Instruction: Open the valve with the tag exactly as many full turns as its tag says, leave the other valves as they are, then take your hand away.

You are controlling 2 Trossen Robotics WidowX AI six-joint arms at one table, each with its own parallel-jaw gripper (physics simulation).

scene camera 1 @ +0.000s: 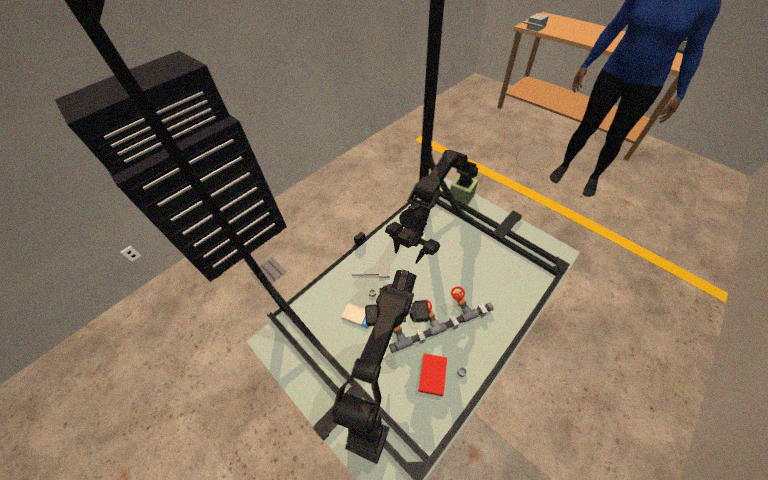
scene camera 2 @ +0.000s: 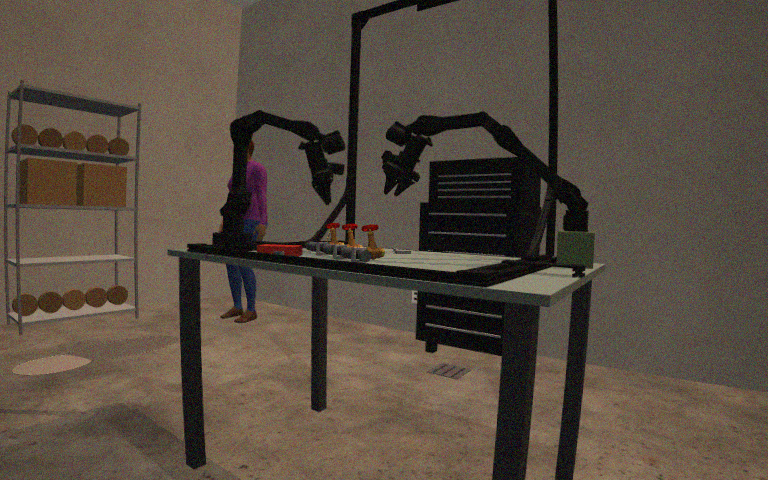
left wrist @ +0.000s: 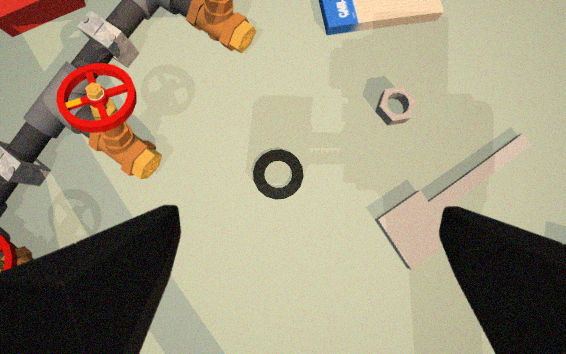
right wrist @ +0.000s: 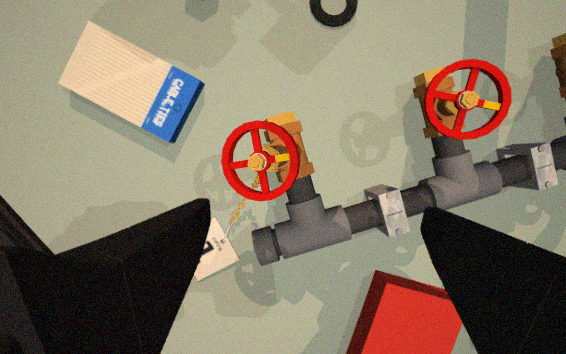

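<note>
The tagged valve has a red handwheel with a yellow mark pointing right in the right wrist view. Its white tag hangs on a chain and is partly hidden behind a fingertip, its number mostly covered. The middle valve and the third valve stand on the same grey pipe. My right gripper is open and empty, above the tagged valve's end of the pipe. My left gripper is open and empty, high above the table.
A red box lies beside the pipe. A cable-ties box, a black ring, a nut and a flat pale piece lie across the valves. A green box is by the left arm's base.
</note>
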